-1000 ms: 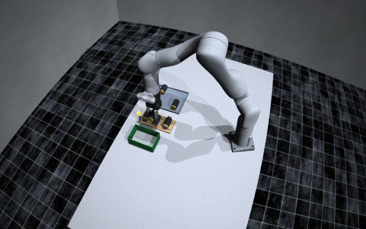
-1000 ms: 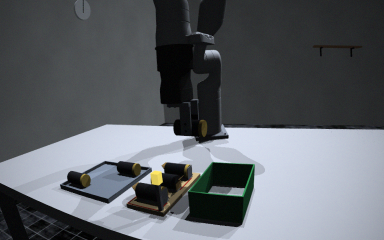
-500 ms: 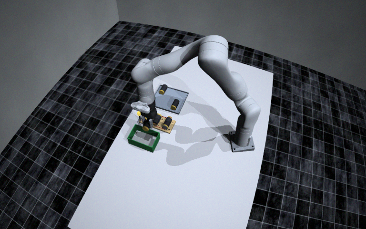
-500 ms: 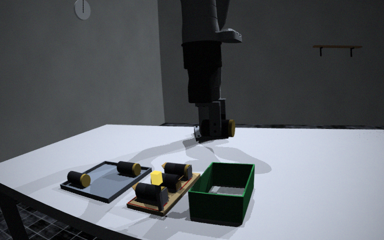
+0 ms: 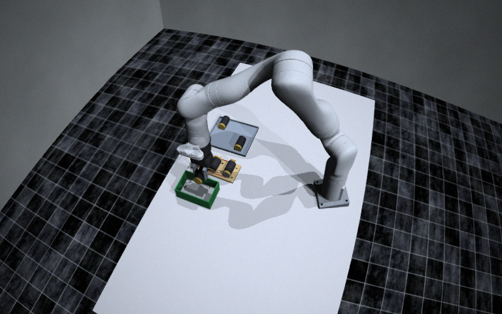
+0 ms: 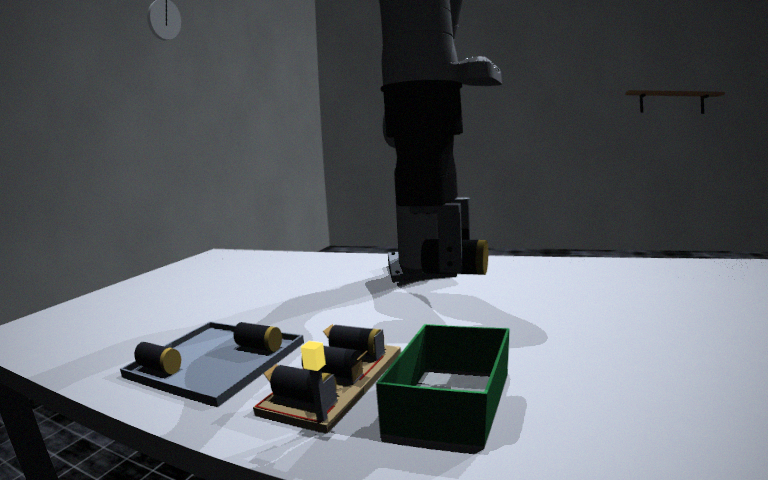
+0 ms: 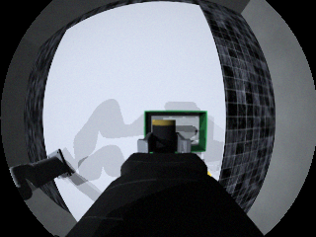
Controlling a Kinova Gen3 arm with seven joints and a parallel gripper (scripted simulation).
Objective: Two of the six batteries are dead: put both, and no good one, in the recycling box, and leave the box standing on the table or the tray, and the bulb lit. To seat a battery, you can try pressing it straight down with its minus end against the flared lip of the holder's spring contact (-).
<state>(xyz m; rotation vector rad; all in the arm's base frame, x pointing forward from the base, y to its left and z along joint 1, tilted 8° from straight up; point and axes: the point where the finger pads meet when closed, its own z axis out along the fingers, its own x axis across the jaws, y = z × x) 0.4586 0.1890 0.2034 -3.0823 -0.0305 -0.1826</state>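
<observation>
Right now the green recycling box is 14 cm below my hand and 3 cm ahead of it. Round my hand: grey tray (33 cm to the right, 15 cm below, 3 cm ahead).
</observation>
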